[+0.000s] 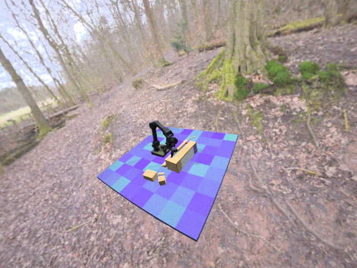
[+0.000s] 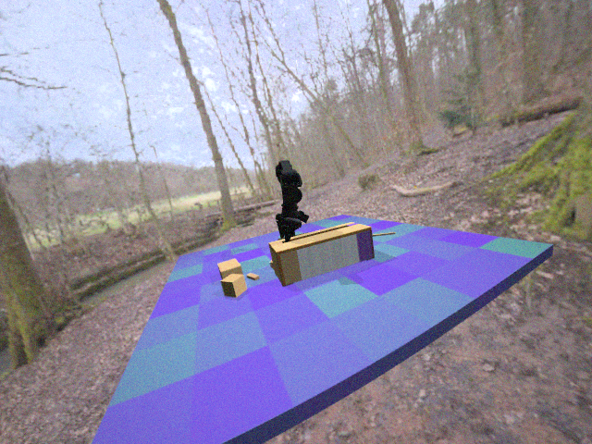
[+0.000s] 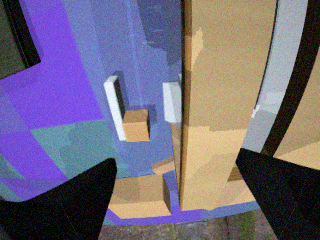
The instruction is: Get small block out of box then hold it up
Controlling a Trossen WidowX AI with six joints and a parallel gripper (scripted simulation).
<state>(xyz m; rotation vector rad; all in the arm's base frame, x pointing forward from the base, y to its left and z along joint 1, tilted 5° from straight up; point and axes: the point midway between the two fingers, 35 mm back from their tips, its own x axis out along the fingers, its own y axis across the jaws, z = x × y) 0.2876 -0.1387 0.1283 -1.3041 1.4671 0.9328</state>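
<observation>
Right now the tan block is 50 mm behind my gripper tip, 40 mm to the right of it and 110 mm below it. Round my gripper tip: thin tan stick 10 mm behind, 520 mm to the left, 120 mm below; box 50 mm ahead, 120 mm to the left, 60 mm below.
</observation>
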